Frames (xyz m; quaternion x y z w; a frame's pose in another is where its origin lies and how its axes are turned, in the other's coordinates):
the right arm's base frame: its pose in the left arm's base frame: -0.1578 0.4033 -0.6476 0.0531 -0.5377 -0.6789 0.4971
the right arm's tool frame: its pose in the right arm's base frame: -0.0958 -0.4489 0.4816 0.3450 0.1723 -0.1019 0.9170
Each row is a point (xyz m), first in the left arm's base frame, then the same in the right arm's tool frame.
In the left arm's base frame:
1: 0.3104 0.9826 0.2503
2: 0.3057 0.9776 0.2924
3: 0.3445 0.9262 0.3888
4: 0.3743 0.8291 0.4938
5: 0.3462 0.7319 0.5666
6: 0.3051 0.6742 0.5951
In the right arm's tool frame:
1: -0.2364 1.0545 -1.0265
2: -0.2215 1.0944 -1.0281
3: -0.1632 1.1737 -1.0894
4: -0.0577 1.2511 -1.1544
5: 0.0566 1.3005 -1.1600
6: 0.1279 1.3170 -1.1380

